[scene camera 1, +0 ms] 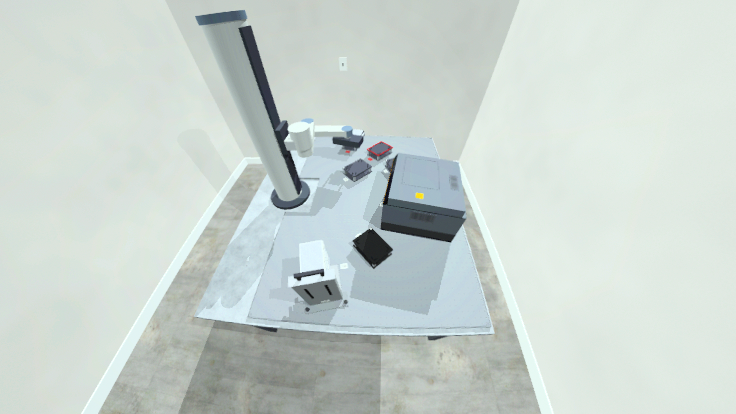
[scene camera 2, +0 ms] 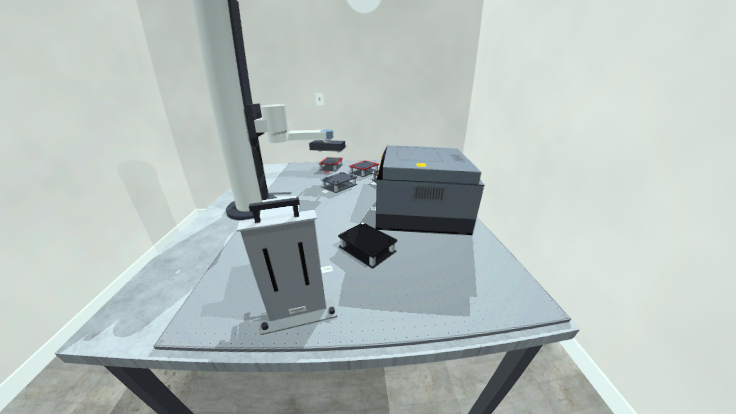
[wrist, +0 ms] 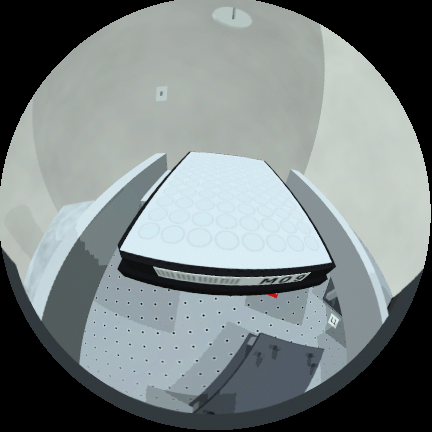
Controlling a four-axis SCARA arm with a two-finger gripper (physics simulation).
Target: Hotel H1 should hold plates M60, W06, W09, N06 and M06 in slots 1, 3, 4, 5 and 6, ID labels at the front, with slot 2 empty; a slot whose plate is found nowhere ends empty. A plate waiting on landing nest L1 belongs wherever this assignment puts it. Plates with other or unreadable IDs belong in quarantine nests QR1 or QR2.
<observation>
In view: a plate m09 (wrist: pixel 221 224).
Scene camera 2 does not show the plate m09, which is hidden by my gripper.
</observation>
